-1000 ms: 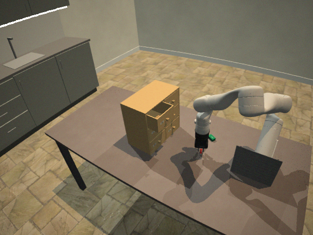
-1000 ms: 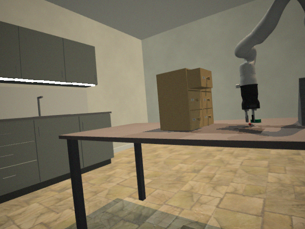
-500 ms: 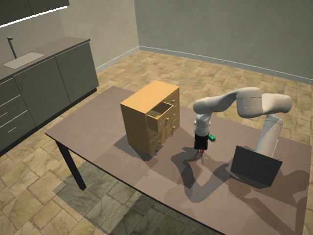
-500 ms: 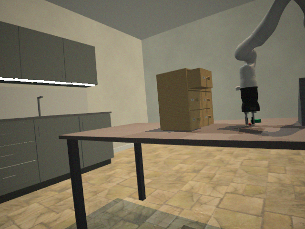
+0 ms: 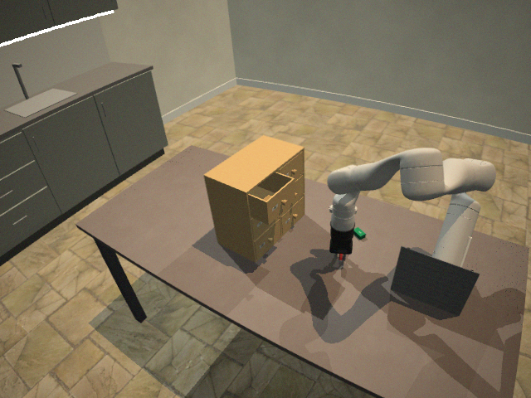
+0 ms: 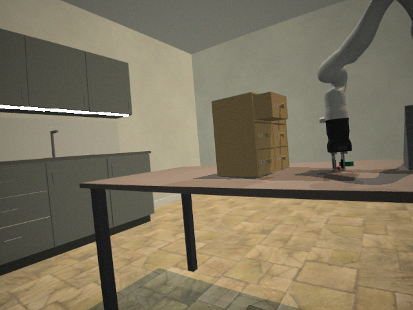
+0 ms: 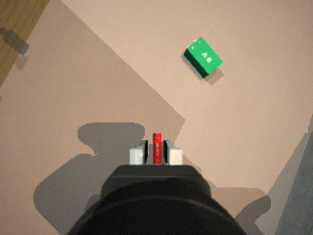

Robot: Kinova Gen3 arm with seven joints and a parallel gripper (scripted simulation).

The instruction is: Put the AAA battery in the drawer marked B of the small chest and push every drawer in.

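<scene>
The red AAA battery is 20 mm below my hand. Round my hand: green block: 10 mm behind, 150 mm to the right, 10 mm below.
</scene>
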